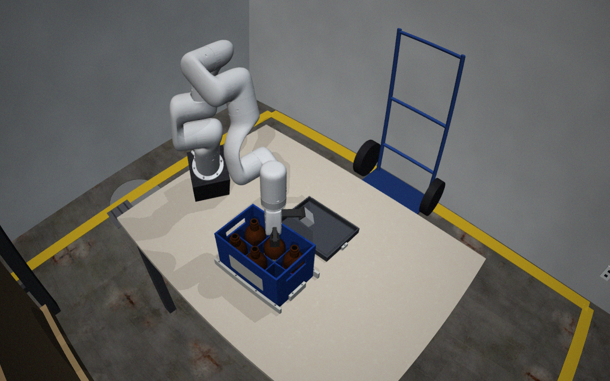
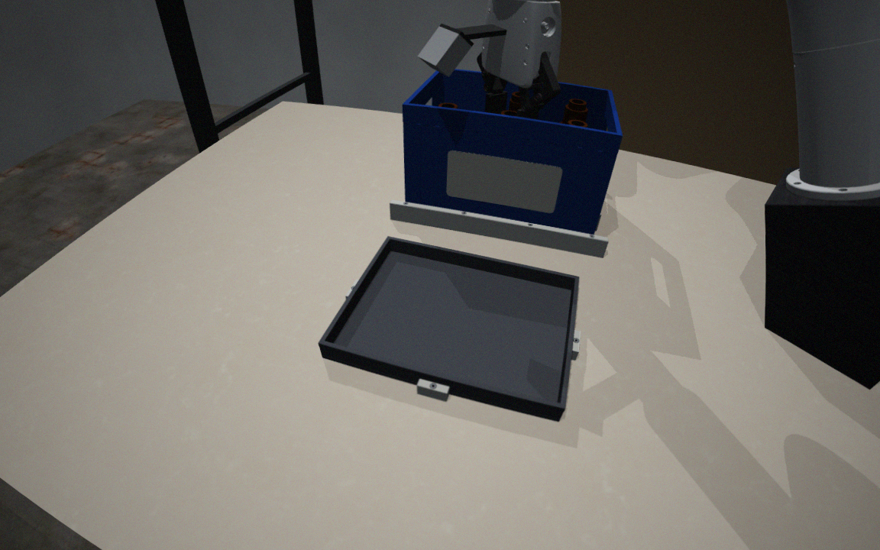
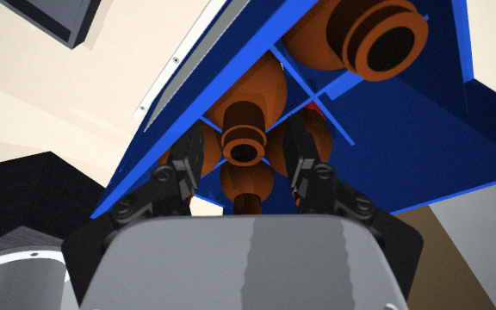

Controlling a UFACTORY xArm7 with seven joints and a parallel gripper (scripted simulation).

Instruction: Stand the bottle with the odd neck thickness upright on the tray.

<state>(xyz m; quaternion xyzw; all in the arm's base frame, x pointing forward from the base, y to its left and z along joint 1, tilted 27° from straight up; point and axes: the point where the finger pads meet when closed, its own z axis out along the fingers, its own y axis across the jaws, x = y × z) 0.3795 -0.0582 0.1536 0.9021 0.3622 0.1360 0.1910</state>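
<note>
Now: hand 1 cm past the crate, 5 cm to the left of it and 7 cm above it. The rest, counted from my hand: dark grey tray (3 cm ahead, 23 cm to the left, 15 cm below); glass bottle (10 cm behind, 9 cm to the right, 7 cm below).
</note>
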